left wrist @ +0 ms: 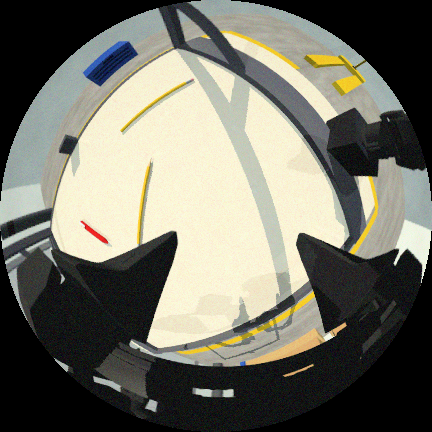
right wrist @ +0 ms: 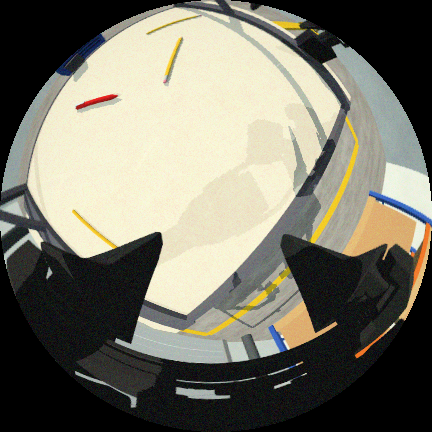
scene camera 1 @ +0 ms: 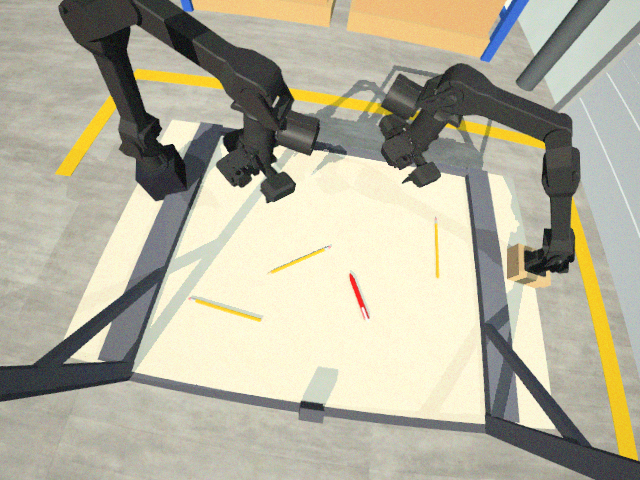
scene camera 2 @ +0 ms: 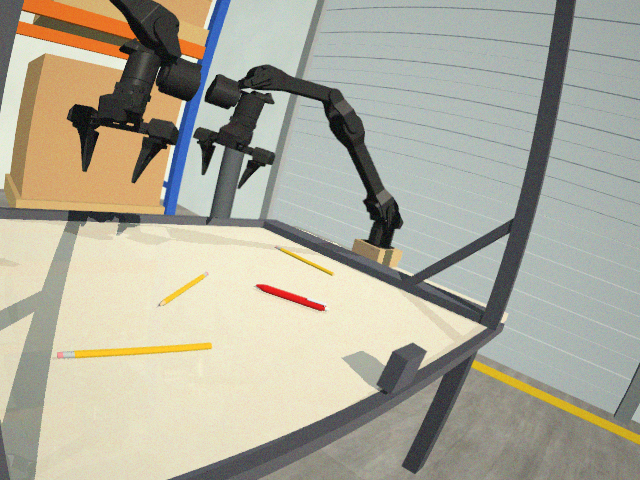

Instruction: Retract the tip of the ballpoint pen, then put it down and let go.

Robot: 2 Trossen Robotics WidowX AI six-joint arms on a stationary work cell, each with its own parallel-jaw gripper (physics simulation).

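Places are measured from the left arm's base along level axes (x down, y right, z back), in metres.
Pixels of known places: left gripper, fingertip midpoint: point(left wrist: 240, 238) point(scene camera 1: 257, 188) point(scene camera 2: 108, 177); right gripper, fingertip midpoint: point(right wrist: 224, 240) point(scene camera 2: 220, 181); left arm's base at its link origin: point(left wrist: 368, 140) point(scene camera 1: 154, 161); right arm's base at its link origin: point(scene camera 1: 534, 263) point(scene camera 2: 379, 245).
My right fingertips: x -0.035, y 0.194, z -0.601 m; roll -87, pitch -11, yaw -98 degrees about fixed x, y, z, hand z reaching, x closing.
Ahead of a thing's pixels: the offset from my right fingertips to its middle. Level surfaces: height alone.
The red ballpoint pen {dx +0.133, dy +0.271, dz +0.167 m} point(scene camera 1: 358, 295) point(scene camera 2: 291, 297) point(left wrist: 95, 232) point(right wrist: 97, 101) lies flat on the cream table top {dx +0.141 m} point(scene camera 1: 248, 356) point(scene camera 2: 289, 366). Its pointed end faces the arms' side, with a small greyish tip showing. Its other end has a pale clip and a light button. How far the tip sticks out is too small to tell. My left gripper point(scene camera 2: 110, 176) point(left wrist: 240, 238) is open and empty, high over the far-left part of the table in scene camera 1. My right gripper point(scene camera 2: 221, 180) point(right wrist: 224, 240) is open and empty, high near the far-right edge. Both are well away from the pen.
Yellow pencils lie around the pen: one {dx +0.138, dy +0.199, dz -0.106 m} point(scene camera 1: 436, 248) point(scene camera 2: 305, 260) to its right in scene camera 1, one {dx +0.138, dy +0.137, dz +0.290 m} point(scene camera 1: 299, 259) point(scene camera 2: 183, 289) to its upper left, one {dx +0.138, dy +0.214, dz +0.498 m} point(scene camera 1: 225, 308) point(scene camera 2: 139, 350) farther left. A dark block {dx +0.110, dy +0.481, dz +0.352 m} point(scene camera 1: 312, 411) point(scene camera 2: 402, 367) stands at the near edge. Dark rails border the table.
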